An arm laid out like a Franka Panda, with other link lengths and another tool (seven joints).
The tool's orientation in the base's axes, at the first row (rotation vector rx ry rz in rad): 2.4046 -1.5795 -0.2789
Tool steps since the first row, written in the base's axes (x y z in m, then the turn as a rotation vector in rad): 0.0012 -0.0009 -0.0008 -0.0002 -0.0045 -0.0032; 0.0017 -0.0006 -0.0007 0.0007 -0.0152 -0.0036; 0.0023 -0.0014 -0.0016 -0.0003 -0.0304 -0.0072; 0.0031 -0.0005 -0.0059 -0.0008 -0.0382 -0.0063; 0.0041 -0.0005 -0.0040 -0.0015 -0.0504 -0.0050
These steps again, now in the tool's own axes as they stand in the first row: 0.0013 -0.0010 0.0005 0.0041 0.0009 0.0036; 0.0012 -0.0015 0.0002 0.0143 0.0041 0.0048; 0.0022 -0.0020 0.0010 0.0280 0.0096 0.0101; 0.0018 -0.0043 0.0047 0.0349 0.0133 0.0102; 0.0022 -0.0046 0.0026 0.0458 0.0189 0.0104
